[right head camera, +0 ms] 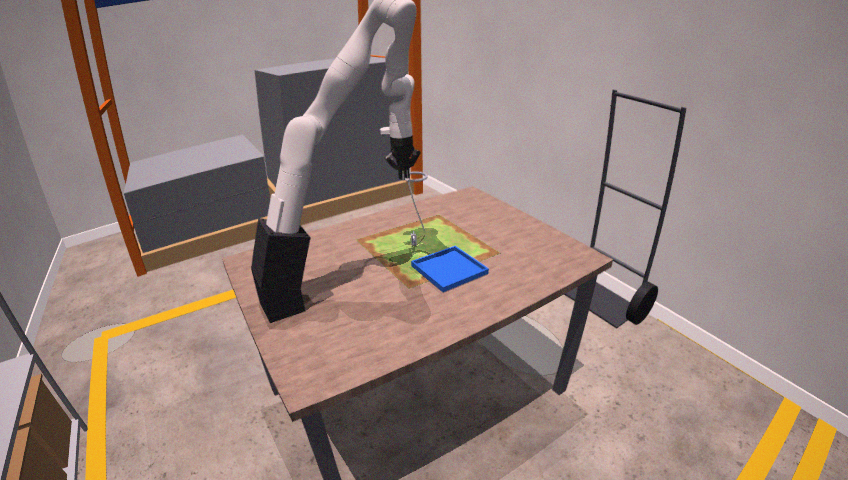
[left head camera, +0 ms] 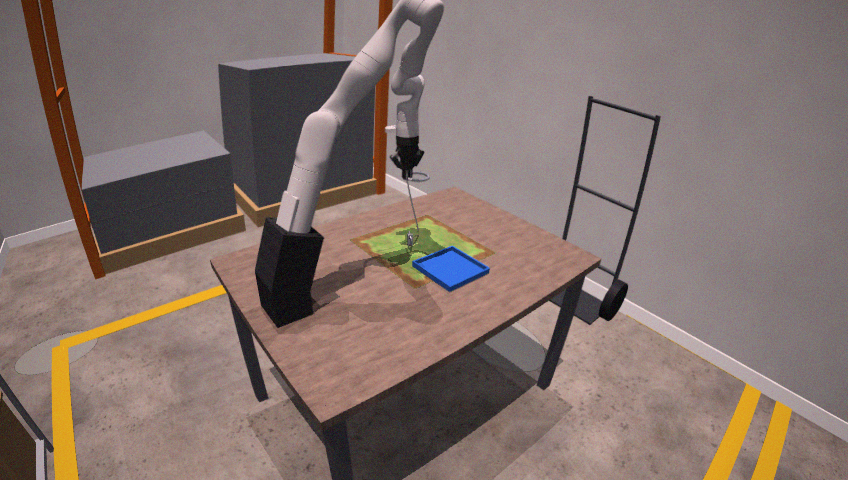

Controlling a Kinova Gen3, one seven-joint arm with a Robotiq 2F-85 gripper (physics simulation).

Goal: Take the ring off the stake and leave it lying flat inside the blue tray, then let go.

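Places are measured from the arm's base along level axes (x ahead, y left, z up), in metres.
Pixels of known places: gripper, between the fingertips: (right head camera: 404, 179) (left head camera: 407, 179); arm's base, origin of its link: (right head camera: 283, 227) (left head camera: 294, 226).
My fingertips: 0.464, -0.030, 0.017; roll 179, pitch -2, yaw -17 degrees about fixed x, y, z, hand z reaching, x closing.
Ahead of a thing's pixels: the offset from my fingertips to its top centre, as dx, dy, dz. "pt": to the spot under its first point. Level surfaces: height alone.
My gripper (left head camera: 407, 176) (right head camera: 404, 176) points down, high above the back part of the green mat, and is shut on the pale ring @(pt +0.050, -0.053, +0.008) (left head camera: 428, 177) (right head camera: 426, 177). The ring sticks out level to the right of the fingertips. A thin cord @(pt +0.073, +0.033, -0.108) (left head camera: 411, 199) (right head camera: 415, 202) hangs slanting from the fingers down to the mat; its lower end is hard to make out in the shadow near the stake. The small metallic stake @(+0.051, +0.012, -0.234) (left head camera: 409, 239) (right head camera: 413, 239) stands on the mat, apart from the ring. The blue tray @(+0.013, -0.200, -0.263) (left head camera: 452, 267) (right head camera: 450, 268) lies flat, lower and nearer the camera than the gripper, with its floor bare.
The green mat @(dz -0.284) (left head camera: 461, 242) (right head camera: 467, 242) lies on the wooden table @(dz -0.285) (left head camera: 380, 368) (right head camera: 368, 362), partly under the tray. The arm's black base stands at the table's left. A hand truck (left head camera: 646, 163) (right head camera: 673, 157) stands beyond the right table edge. Grey boxes stand behind the table.
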